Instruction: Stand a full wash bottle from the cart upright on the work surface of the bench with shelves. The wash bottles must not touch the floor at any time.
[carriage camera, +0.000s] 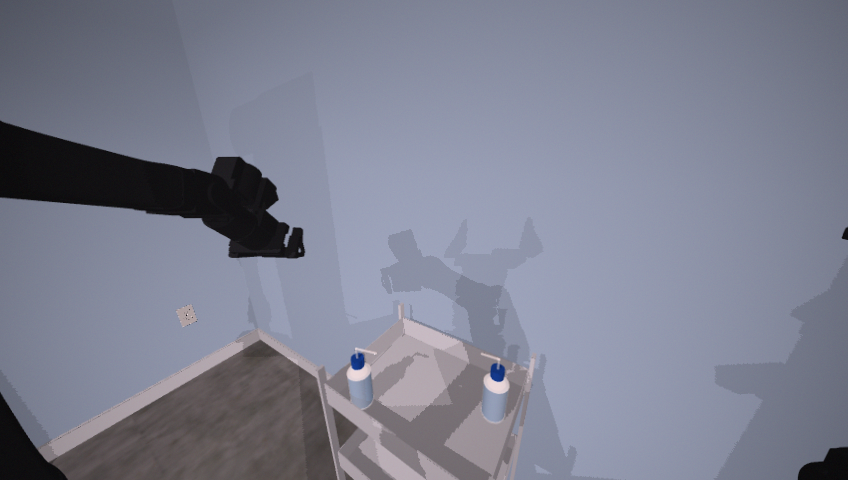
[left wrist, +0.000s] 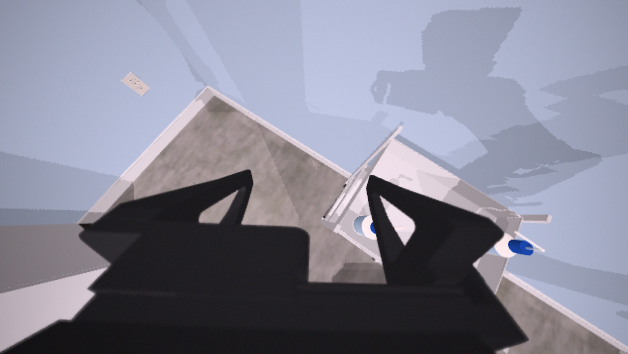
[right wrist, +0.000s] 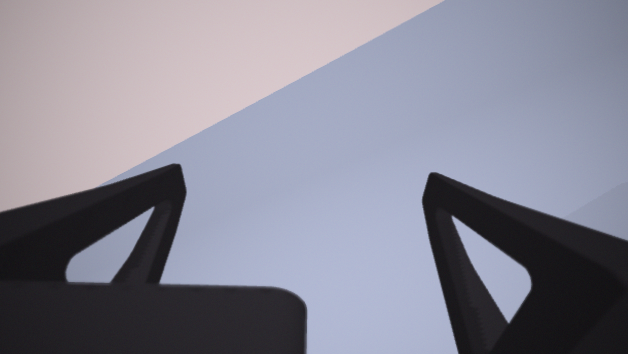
Observation:
In view: my left gripper (carriage camera: 283, 253), my right gripper (right wrist: 305, 182), a white three-tier cart (carriage camera: 427, 386) and a tall cabinet (left wrist: 53, 267).
My left gripper shows as well in the left wrist view (left wrist: 310, 178). The white three-tier cart is seen too in the left wrist view (left wrist: 396, 163).

